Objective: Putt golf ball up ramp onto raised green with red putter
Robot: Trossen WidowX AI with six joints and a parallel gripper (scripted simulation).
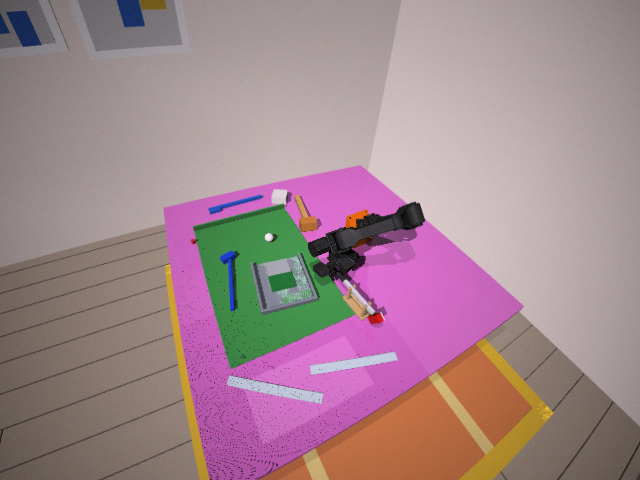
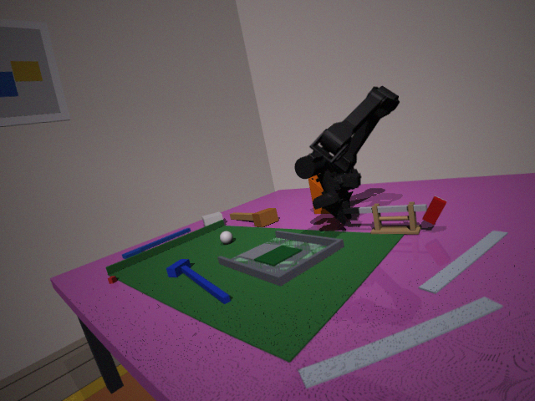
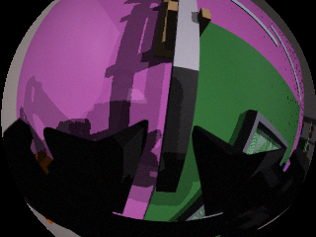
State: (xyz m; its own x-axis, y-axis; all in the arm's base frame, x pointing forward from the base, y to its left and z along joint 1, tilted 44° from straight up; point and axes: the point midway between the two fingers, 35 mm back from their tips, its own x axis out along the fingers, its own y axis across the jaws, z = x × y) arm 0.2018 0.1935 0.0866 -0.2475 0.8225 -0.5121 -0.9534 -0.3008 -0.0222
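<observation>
Right now my gripper tip is 3 cm past the red putter, 11 cm to the right of it and 3 cm below it. Also, from my gripper tip: wooden stand: 3 cm behind, 13 cm to the left; then white golf ball: 21 cm ahead, 33 cm to the right, 1 cm below; then blue putter: 41 cm ahead, 15 cm to the right, 1 cm below.
</observation>
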